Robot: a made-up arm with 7 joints. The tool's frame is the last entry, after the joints.
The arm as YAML. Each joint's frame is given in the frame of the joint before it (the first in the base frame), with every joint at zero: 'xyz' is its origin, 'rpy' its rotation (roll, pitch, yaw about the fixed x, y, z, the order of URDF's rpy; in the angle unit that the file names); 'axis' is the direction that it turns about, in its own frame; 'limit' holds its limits. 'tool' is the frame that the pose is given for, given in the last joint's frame.
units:
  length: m
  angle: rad
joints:
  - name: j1
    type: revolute
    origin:
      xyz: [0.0, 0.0, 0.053]
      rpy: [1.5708, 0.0, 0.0]
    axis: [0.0, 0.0, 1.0]
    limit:
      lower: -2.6
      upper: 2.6
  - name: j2
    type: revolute
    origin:
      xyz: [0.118, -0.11, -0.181]
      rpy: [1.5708, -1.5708, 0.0]
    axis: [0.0, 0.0, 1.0]
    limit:
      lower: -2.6
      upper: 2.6
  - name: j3
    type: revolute
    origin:
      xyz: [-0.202, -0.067, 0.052]
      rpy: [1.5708, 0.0, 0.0]
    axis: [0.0, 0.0, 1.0]
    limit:
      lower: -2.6
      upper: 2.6
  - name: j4
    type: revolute
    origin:
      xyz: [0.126, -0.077, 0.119]
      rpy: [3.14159, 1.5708, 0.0]
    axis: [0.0, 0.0, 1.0]
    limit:
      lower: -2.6
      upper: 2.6
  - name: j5
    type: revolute
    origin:
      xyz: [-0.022, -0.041, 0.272]
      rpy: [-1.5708, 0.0, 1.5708]
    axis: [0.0, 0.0, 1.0]
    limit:
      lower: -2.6
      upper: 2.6
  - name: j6
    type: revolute
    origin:
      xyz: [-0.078, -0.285, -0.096]
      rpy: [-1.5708, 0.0, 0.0]
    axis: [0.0, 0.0, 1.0]
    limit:
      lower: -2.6
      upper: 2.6
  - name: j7
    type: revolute
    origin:
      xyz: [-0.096, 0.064, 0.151]
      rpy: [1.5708, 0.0, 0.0]
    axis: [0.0, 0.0, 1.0]
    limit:
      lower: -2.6
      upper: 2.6
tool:
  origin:
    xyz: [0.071, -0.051, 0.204]
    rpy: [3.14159, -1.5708, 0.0]
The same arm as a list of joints. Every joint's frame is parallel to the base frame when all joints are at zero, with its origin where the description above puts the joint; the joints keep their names.
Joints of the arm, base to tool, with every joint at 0 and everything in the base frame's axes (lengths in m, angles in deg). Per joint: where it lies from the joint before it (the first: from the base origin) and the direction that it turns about. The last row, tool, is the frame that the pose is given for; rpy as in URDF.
j1: origin 0 0 0.053 axis 0 -1 0
j2: origin 0.118 0.181 -0.11 axis 0 0 -1
j3: origin 0.067 0.202 -0.052 axis 1 0 0
j4: origin 0.119 -0.126 0.077 axis 0 1 0
j5: origin 0.022 0.272 -0.041 axis 1 0 0
j6: origin -0.096 0.285 -0.078 axis 0 -1 0
j7: origin -0.064 -0.151 -0.096 axis 1 0 0
tool: origin 0.204 0.051 0.071 rpy 0 0 0
Joint limits (deg, base to tool): -148.97..148.97 -148.97..148.97 -148.97..148.97 -148.97..148.97 -148.97..148.97 -148.97..148.97 -148.97..148.97

